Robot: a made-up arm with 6 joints. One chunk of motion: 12 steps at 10 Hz.
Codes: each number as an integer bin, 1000 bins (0 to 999) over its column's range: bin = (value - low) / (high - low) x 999, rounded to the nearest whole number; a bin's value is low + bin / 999 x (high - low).
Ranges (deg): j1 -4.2..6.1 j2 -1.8..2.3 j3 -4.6..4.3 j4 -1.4..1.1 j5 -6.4..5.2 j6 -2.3..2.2
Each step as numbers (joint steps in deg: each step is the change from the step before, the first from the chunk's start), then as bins.
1 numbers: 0.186 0.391 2.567 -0.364 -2.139 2.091
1 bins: 425 534 804 414 367 975
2 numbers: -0.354 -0.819 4.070 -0.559 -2.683 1.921
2 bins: 373 239 973 336 320 937
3 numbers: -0.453 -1.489 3.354 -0.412 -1.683 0.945
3 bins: 363 76 893 395 406 720
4 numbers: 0.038 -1.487 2.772 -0.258 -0.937 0.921
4 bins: 411 76 827 456 470 715
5 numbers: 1.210 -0.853 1.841 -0.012 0.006 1.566
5 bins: 525 231 723 555 552 858
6 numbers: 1.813 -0.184 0.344 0.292 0.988 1.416
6 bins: 583 394 555 676 636 825
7 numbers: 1.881 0.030 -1.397 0.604 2.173 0.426
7 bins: 590 446 360 801 738 605
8 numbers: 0.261 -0.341 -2.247 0.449 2.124 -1.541
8 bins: 433 355 264 739 734 168
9 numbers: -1.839 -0.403 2.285 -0.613 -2.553 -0.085
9 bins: 229 340 773 314 331 492
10 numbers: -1.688 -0.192 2.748 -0.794 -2.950 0.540
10 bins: 244 392 825 242 297 630
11 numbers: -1.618 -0.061 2.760 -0.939 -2.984 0.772
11 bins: 250 424 826 184 294 682
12 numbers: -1.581 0.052 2.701 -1.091 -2.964 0.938
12 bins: 254 451 820 123 296 719
